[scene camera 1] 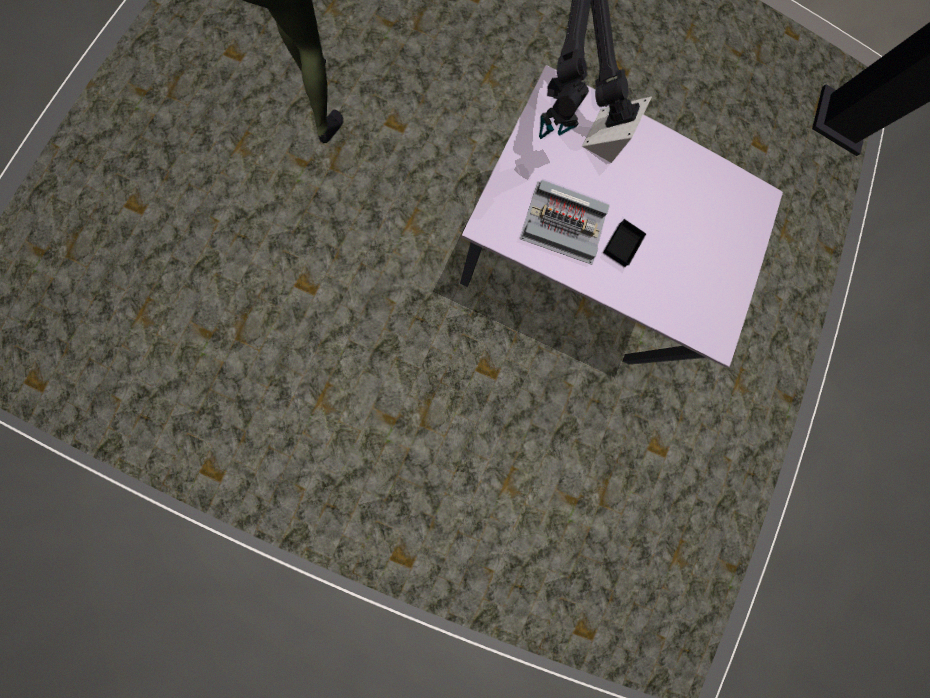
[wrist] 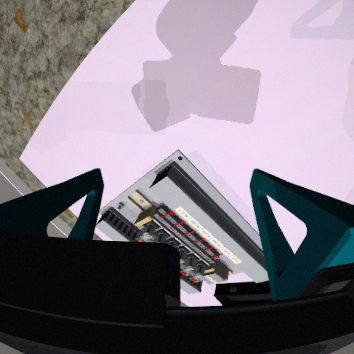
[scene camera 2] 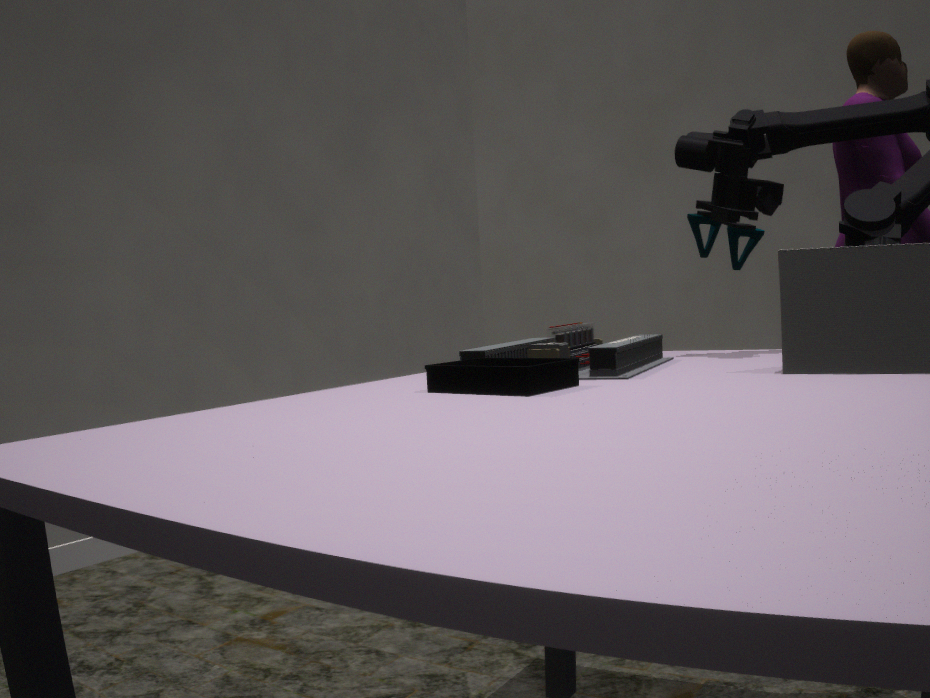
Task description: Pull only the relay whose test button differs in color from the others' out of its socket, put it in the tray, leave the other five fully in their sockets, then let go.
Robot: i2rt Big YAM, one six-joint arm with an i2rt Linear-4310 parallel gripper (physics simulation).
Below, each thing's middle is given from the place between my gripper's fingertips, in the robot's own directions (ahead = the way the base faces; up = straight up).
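Labels:
My gripper is 160 mm above the grey relay panel (wrist: 129, 211), and it sits 200 mm short of that panel and 210 mm to the right of it.

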